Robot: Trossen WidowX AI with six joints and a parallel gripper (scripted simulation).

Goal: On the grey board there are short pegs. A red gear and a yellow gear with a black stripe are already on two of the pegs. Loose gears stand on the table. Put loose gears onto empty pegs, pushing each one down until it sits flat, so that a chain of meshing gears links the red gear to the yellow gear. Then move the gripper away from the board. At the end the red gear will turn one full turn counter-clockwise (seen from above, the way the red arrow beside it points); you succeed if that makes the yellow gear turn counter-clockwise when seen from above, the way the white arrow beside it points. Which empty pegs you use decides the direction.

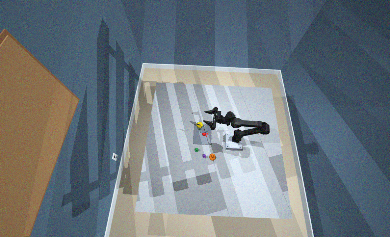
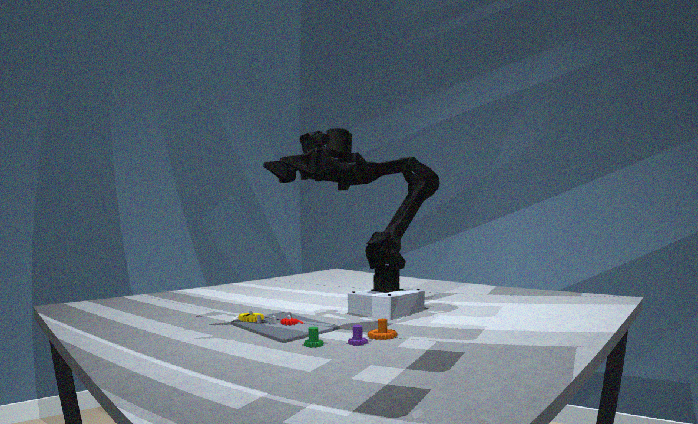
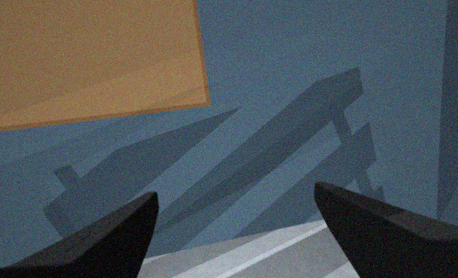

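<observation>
Right now the orange gear is 14 cm behind my gripper tip, 21 cm to the left of it and 37 cm below it. Also, from my gripper tip: red gear: 3 cm behind, 1 cm to the left, 37 cm below; yellow gear: 3 cm ahead, 8 cm to the right, 37 cm below; grey board: 1 cm behind, 38 cm below.
</observation>
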